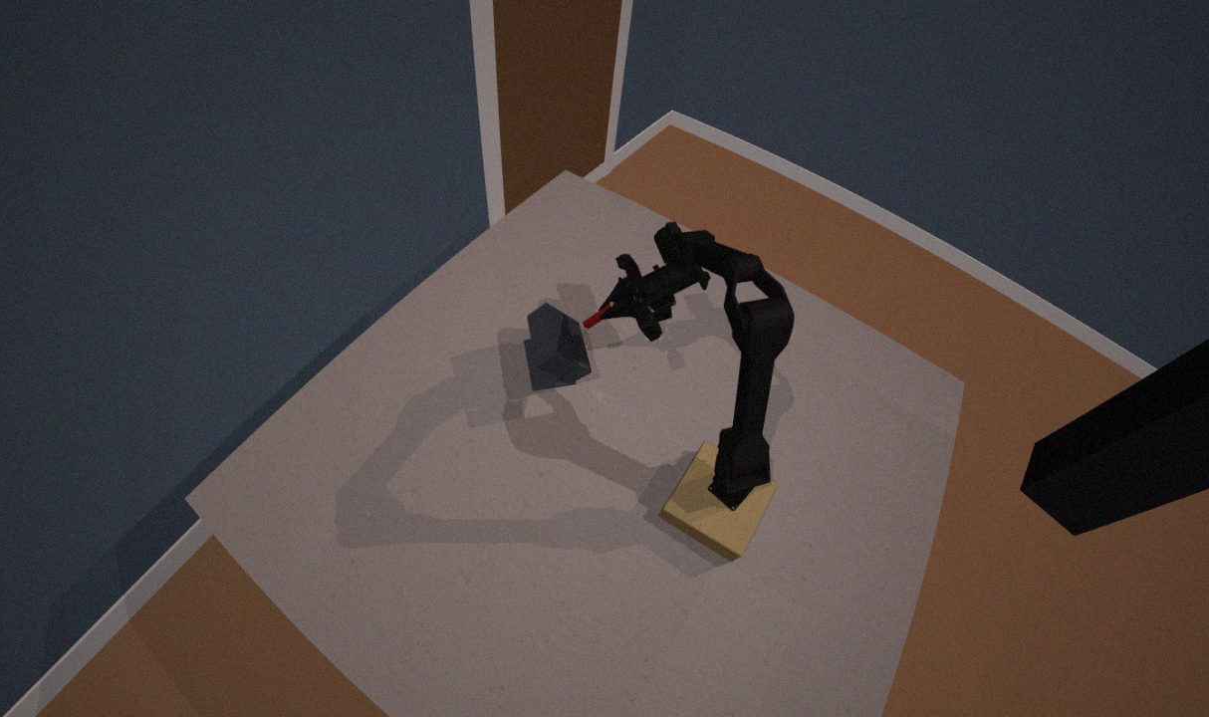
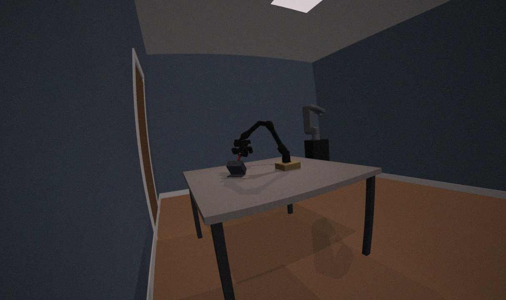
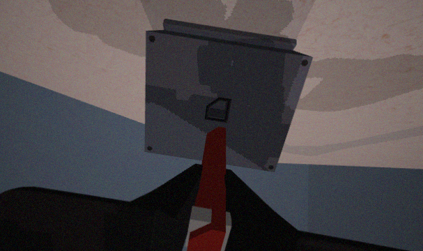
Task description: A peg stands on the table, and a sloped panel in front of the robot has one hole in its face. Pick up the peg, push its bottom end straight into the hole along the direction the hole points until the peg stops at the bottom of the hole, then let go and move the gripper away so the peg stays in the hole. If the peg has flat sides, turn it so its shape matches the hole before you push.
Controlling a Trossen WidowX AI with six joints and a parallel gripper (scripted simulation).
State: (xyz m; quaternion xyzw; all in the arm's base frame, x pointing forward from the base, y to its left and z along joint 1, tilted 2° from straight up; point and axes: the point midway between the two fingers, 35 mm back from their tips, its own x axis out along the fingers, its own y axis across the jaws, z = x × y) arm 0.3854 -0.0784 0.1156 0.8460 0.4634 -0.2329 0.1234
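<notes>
Right now the dark grey sloped panel is 8 cm below my gripper tip, 7 cm to the left of it and 4 cm ahead of it. Round my gripper tip: red peg: 1 cm to the right, 1 cm behind, 1 cm above.
</notes>
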